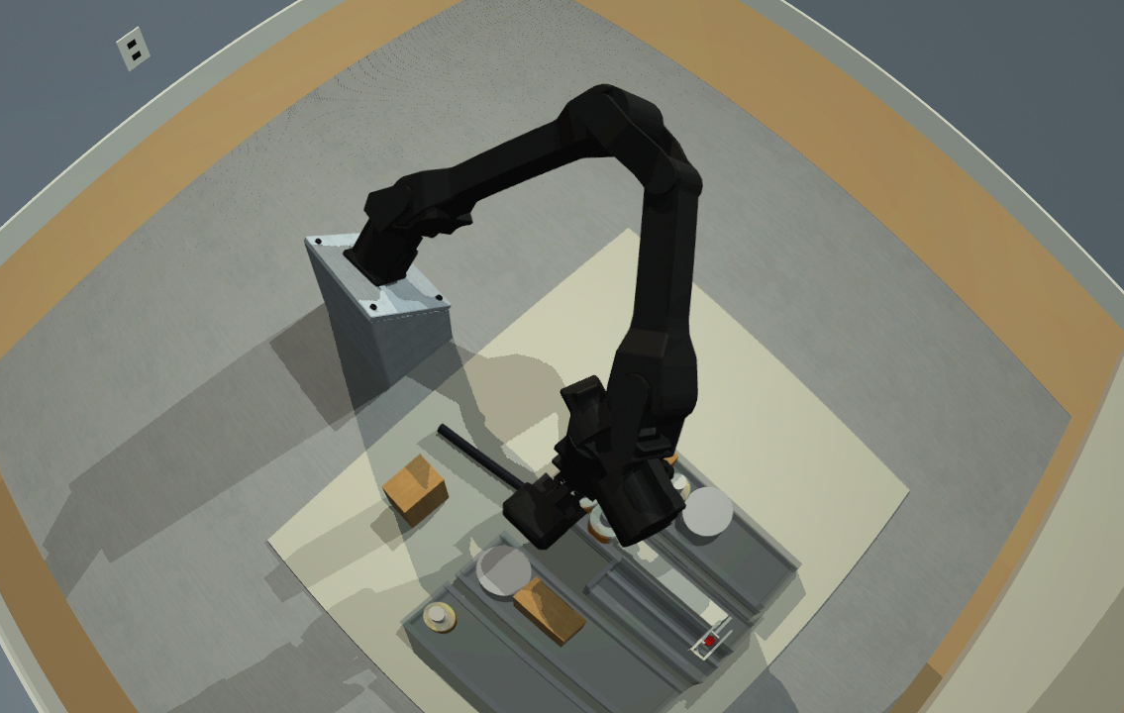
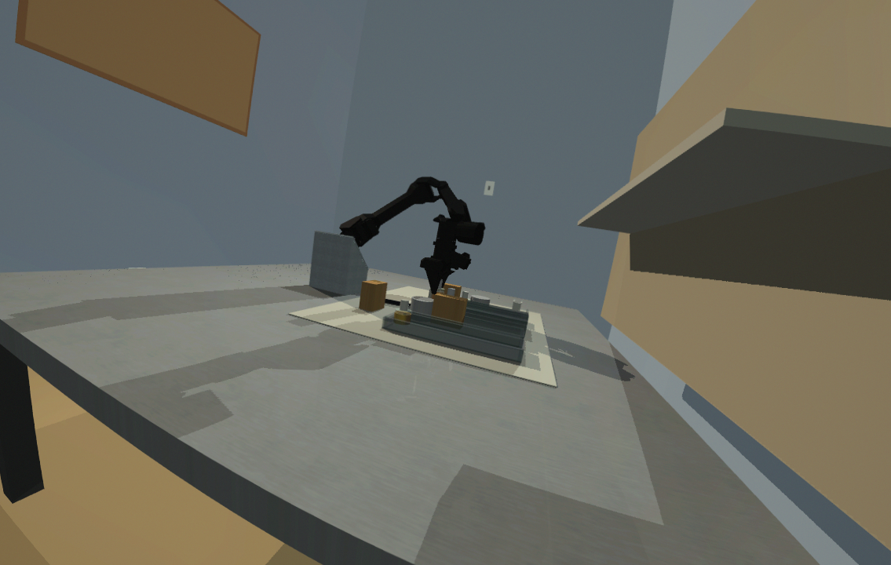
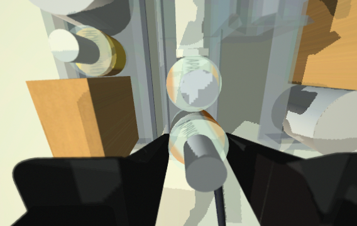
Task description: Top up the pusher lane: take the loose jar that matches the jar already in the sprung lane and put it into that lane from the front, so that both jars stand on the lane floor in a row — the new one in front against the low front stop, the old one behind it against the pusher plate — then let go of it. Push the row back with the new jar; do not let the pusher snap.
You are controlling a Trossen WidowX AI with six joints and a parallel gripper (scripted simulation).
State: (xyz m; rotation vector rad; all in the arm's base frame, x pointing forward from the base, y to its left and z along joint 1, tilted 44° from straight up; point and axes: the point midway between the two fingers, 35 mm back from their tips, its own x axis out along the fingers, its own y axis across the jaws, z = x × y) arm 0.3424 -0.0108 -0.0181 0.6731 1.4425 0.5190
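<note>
My gripper tip is now 110 mm past the black rod, 50 mm above it and 30 mm to the left of it. Round my gripper tip: sprung lane (140 mm ahead, 30 mm to the right, 30 mm below); then red-marked part (230 mm ahead, 50 mm to the right, 20 mm above).
</note>
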